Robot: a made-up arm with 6 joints.
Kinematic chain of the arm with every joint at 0, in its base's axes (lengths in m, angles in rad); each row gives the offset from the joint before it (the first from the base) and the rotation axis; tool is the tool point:
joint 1: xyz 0 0 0.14 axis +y
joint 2: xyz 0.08 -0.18 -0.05 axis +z
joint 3: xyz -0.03 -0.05 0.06 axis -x
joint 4: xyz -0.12 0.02 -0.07 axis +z
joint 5: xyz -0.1 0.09 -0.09 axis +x
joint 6: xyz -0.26 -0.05 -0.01 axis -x
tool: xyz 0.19 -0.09 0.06
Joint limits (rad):
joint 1: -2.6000..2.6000
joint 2: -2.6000..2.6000
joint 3: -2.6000..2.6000
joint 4: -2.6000..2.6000
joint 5: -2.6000..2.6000
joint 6: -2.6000..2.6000
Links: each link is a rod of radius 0.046 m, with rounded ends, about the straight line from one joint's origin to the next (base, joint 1, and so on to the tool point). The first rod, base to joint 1, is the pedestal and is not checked.
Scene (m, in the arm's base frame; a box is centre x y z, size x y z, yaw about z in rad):
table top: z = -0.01
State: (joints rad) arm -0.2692 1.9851 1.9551 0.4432 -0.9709 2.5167
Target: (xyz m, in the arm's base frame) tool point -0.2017 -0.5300 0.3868
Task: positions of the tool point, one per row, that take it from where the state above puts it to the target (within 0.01 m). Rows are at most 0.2 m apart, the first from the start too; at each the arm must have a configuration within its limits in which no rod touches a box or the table.
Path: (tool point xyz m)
1: 0.3376 -0.4320 0.4292
2: 0.1996 -0.4641 0.5058
3: 0.0476 -0.4920 0.5225
4: -0.0936 -0.5143 0.4794
5: -0.2017 -0.5300 0.3868

